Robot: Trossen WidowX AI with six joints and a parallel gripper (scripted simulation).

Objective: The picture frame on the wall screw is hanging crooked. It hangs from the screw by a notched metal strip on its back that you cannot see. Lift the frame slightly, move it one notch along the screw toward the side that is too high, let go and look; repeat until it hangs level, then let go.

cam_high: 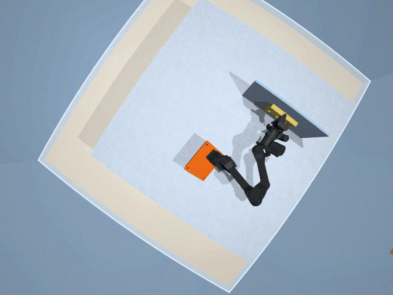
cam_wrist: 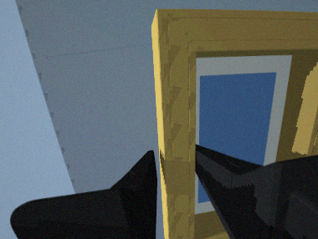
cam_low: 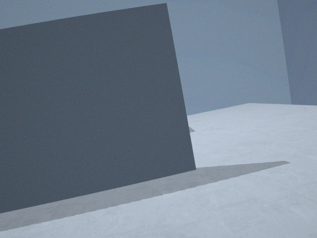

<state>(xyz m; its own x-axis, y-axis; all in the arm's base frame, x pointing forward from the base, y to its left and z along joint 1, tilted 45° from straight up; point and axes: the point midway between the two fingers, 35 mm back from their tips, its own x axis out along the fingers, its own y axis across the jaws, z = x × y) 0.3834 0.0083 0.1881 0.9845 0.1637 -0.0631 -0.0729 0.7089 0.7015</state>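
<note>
My gripper tip is 50 mm above the picture frame. From my gripper tip the other things lie so: grey wall panel: 70 mm below, 20 mm ahead.
</note>
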